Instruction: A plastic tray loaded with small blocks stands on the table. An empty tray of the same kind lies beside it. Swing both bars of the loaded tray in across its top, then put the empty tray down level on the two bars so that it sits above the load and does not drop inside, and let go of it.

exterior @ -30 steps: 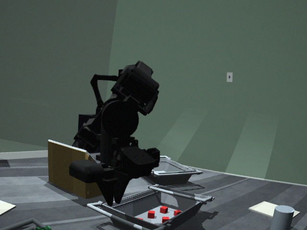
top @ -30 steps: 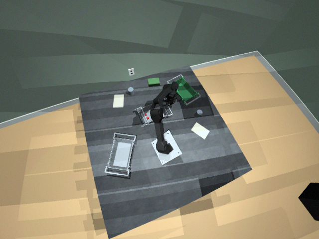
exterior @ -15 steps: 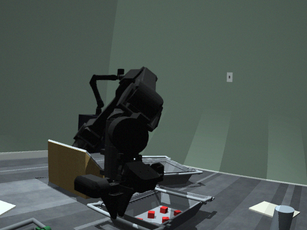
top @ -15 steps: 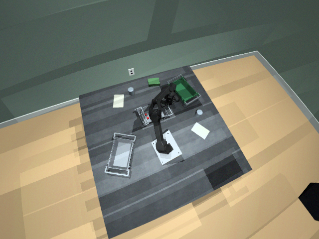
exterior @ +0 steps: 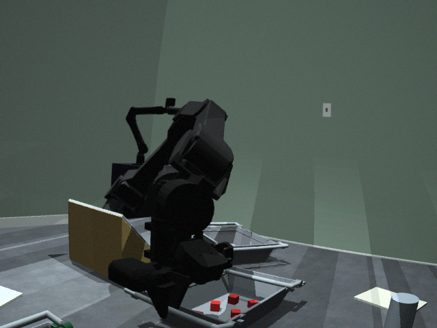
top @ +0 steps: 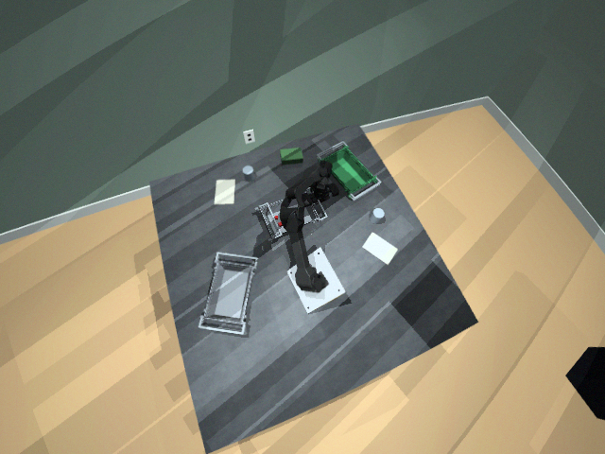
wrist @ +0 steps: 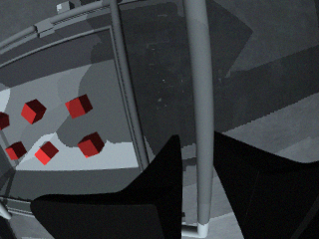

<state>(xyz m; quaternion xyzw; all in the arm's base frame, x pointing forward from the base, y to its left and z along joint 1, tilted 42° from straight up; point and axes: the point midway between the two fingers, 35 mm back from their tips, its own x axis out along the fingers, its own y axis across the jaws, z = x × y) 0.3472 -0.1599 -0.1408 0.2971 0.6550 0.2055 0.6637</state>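
Now: gripper tip 18 cm past the grey tray, 57 cm to the right of it and 1 cm above it. From my gripper tip the other things lie so: green block: 35 cm ahead, 4 cm to the right, 3 cm below.
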